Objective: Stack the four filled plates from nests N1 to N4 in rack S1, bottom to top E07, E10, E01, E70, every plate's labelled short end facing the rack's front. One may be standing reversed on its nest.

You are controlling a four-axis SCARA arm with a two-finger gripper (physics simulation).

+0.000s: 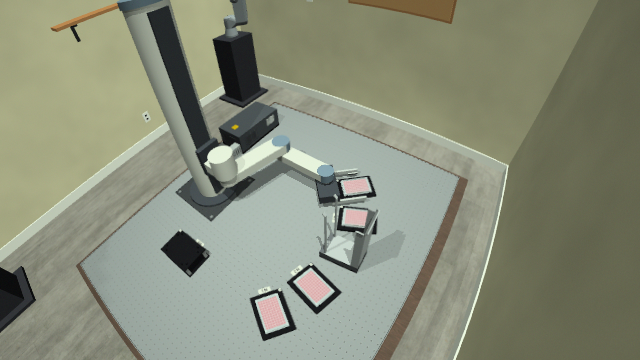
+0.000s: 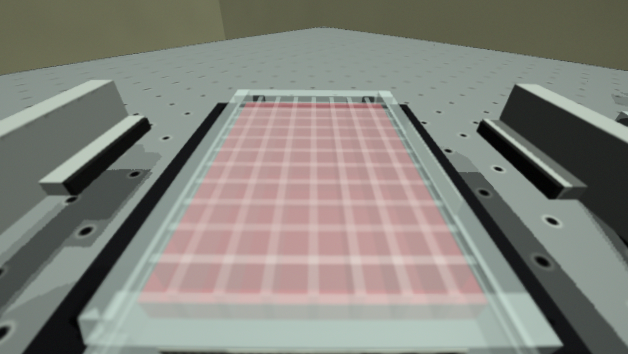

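Where they show: gripper, between the fingertips: [image 1: 361, 183] [image 2: 314, 105]; arm's base, origin of its link: [image 1: 214, 187].
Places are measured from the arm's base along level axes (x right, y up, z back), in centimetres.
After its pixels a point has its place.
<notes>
My gripper [image 1: 361, 186] {x -37.9, y 4.5, z -59.9 cm} [image 2: 314, 105] {x -37.9, y 4.5, z -59.9 cm} is open and empty, its fingers wide apart on either side of the plate on nest N4. That filled plate [image 1: 356, 186] {x -35.7, y 3.9, z -58.6 cm} [image 2: 314, 200] {x -34.4, y 3.9, z -56.2 cm} has a clear frame and a pink grid, and lies on the black nest N4 [image 1: 372, 193] {x -37.4, y 3.1, z -65.4 cm} [image 2: 165, 181]; gaps show between its long sides and both fingers. Its labelled end is not readable. Another filled plate [image 1: 355, 217] {x -20.9, y 3.6, z -66.4 cm} lies on nest N3, partly behind rack S1 [image 1: 361, 246] {x -0.5, y 22.2, z -78.5 cm}, whose base holds no plate. Two more filled plates [image 1: 272, 312] {x 29.4, y 3.8, z -63.2 cm} [image 1: 314, 285] {x 12.8, y 3.8, z -69.2 cm} lie on the two near nests; their codes are unreadable.
The rack's uprights stand close beside nest N3. A black block-like fixture [image 1: 184, 252] {x 33.5, y 7.3, z -21.3 cm} sits at the left of the perforated table [image 1: 235, 260] {x 21.8, y 1.3, z -37.4 cm}. A dark grey box [image 1: 245, 127] {x -32.8, y 12.8, z 6.6 cm} stands behind the arm, and a black pedestal [image 1: 237, 67] stands beyond the table.
</notes>
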